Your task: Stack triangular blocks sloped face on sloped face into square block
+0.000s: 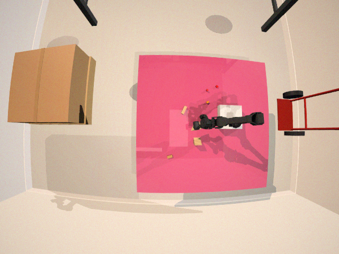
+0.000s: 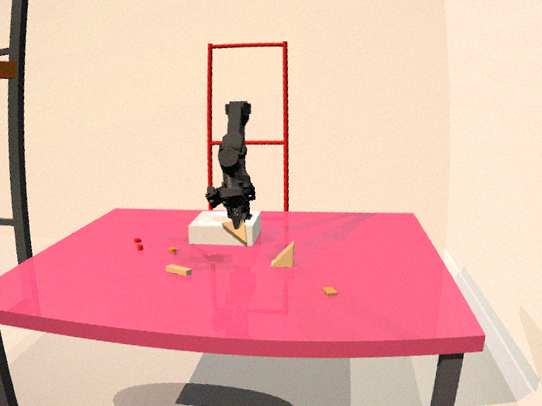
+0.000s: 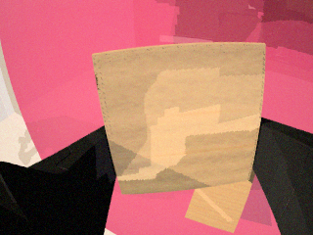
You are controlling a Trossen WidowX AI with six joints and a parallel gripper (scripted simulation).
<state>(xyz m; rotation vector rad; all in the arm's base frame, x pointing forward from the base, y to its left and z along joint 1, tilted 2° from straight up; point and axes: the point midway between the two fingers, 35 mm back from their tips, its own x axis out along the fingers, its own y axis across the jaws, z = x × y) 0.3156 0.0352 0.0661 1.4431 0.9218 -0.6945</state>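
Right now the triangular block is 10 mm above my gripper tip. The rest, counted from my gripper tip: orange cube (130 mm behind, 230 mm to the right, 90 mm below).
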